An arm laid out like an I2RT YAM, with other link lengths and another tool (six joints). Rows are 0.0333 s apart.
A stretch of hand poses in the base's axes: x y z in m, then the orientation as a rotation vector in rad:
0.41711, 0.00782, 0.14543, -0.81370, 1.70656, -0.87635
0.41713, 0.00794, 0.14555, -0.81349, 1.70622, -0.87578
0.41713, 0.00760, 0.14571, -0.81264, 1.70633, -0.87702
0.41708, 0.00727, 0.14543, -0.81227, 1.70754, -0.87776
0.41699, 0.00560, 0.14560, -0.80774, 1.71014, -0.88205
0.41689, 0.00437, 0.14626, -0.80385, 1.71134, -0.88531
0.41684, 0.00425, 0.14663, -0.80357, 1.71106, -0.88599
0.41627, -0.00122, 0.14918, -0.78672, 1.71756, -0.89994
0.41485, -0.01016, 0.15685, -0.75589, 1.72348, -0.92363
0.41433, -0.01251, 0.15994, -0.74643, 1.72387, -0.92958
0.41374, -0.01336, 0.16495, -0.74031, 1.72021, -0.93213
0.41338, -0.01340, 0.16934, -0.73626, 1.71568, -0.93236
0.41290, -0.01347, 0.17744, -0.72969, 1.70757, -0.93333
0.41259, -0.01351, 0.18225, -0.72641, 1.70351, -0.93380
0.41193, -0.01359, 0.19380, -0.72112, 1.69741, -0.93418
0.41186, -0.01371, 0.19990, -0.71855, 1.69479, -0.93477
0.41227, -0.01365, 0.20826, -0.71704, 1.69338, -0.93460
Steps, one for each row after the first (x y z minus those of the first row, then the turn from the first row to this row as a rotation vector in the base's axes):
0.00002, 0.00012, 0.00012, 0.00046, -0.00033, 0.00036
0.00002, -0.00022, 0.00028, 0.00005, -0.00075, -0.00076
-0.00003, -0.00055, 0.00000, -0.00012, -0.00001, -0.00191
-0.00012, -0.00222, 0.00017, -0.00046, -0.00045, -0.00761
-0.00022, -0.00345, 0.00083, -0.00058, -0.00162, -0.01179
-0.00027, -0.00357, 0.00120, -0.00093, -0.00203, -0.01215
-0.00084, -0.00904, 0.00375, -0.00121, -0.00594, -0.03083
-0.00226, -0.01798, 0.01142, -0.00130, -0.01749, -0.06131
-0.00278, -0.02033, 0.01451, -0.00061, -0.02204, -0.06933
-0.00337, -0.02118, 0.01952, 0.00028, -0.02808, -0.07202
-0.00373, -0.02122, 0.02391, 0.00162, -0.03369, -0.07205
-0.00421, -0.02129, 0.03201, 0.00331, -0.04347, -0.07207
-0.00452, -0.02133, 0.03682, 0.00415, -0.04836, -0.07207
-0.00518, -0.02141, 0.04837, 0.00582, -0.05585, -0.07209
-0.00525, -0.02153, 0.05447, 0.00639, -0.05924, -0.07248
-0.00484, -0.02147, 0.06283, 0.00710, -0.06109, -0.07250

